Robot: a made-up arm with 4 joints.
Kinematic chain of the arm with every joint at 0, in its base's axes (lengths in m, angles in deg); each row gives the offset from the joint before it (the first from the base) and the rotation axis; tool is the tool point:
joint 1: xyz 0 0 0.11 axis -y
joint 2: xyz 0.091 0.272 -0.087 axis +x
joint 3: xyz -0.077 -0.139 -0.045 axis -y
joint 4: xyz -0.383 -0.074 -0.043 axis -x
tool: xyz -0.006 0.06 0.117
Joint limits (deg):
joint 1: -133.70..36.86
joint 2: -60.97..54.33
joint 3: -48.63..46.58
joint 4: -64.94..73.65
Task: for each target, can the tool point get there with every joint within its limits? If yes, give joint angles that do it. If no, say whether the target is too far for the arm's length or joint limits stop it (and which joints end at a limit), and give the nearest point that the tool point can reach.
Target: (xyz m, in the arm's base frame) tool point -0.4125 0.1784 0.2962
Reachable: yes | joints -61.48 11.23 26.12 13.04
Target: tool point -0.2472 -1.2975 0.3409
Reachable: no: too far | nearest point -0.2272 -0.1376 0.3222 | short by 1.160 m
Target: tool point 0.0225 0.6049 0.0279
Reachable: no: joint limits stop it (at a limit: joint 1, joint 2, joint 3) | nearest point 0.2603 0.4585 0.1299 | short by 0.297 m
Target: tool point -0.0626 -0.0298 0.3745
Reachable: yes | joints -85.32 41.90 -32.20 -18.75
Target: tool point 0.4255 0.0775 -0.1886
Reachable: no: joint limits stop it (at a limit: joint 1, joint 3, joint 4) | nearest point 0.3560 0.1455 0.0429 | short by 0.251 m
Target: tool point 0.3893 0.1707 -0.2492
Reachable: no: joint limits stop it (at a limit: joint 1, joint 3) | nearest point 0.3599 0.2061 0.0316 | short by 0.284 m
